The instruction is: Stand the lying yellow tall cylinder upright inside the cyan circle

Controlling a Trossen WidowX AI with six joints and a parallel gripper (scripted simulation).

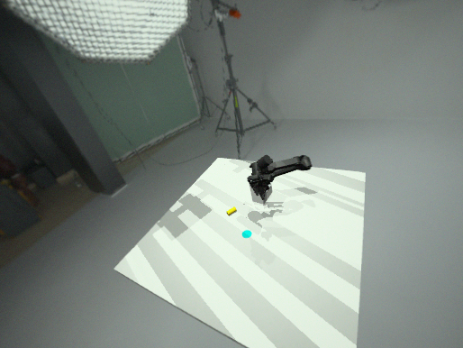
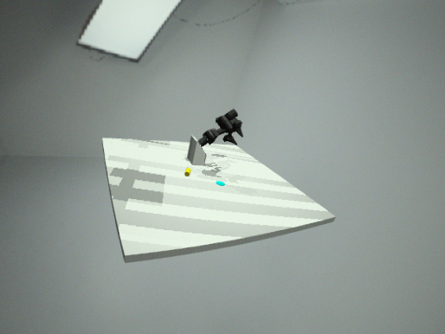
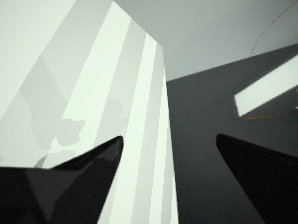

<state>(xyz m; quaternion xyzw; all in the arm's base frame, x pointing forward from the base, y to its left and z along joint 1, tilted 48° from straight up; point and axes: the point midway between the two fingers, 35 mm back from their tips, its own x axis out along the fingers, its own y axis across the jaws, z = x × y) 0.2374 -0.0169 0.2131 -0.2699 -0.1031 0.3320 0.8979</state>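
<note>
My gripper tip is 29 cm to the left of the yellow cylinder, 26 cm above it and 5 cm past it. Round my gripper tip: cyan circle 28 cm below, 10 cm to the right, 7 cm ahead.
</note>
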